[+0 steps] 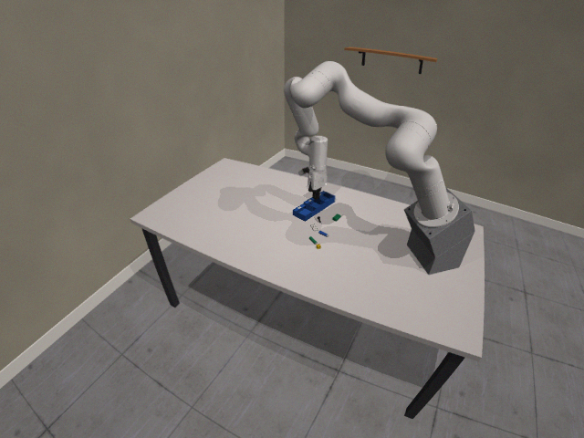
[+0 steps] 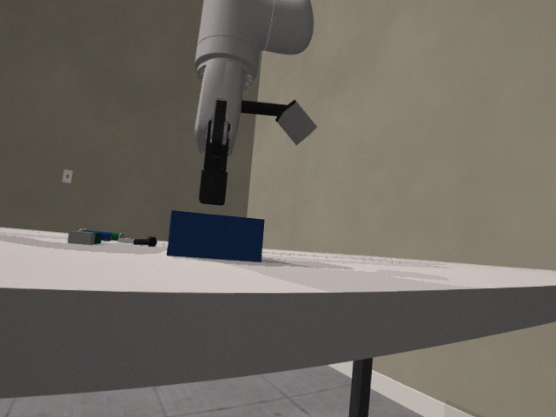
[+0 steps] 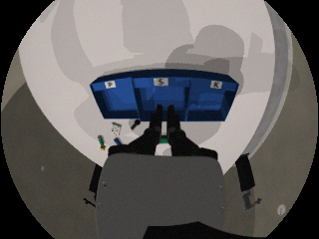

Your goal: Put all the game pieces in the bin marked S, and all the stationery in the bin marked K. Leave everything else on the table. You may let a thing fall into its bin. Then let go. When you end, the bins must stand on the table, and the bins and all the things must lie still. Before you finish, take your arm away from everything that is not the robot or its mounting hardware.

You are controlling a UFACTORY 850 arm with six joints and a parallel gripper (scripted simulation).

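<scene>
Right now my hand is 140 mm past the green block, 80 mm above it and 10 mm to the left of it. Also, from my hand: white domino (140 mm to the left, 110 mm behind, 80 mm below); black bolt (80 mm below, 80 mm behind, 70 mm to the left); blue bin (60 mm below).
</scene>
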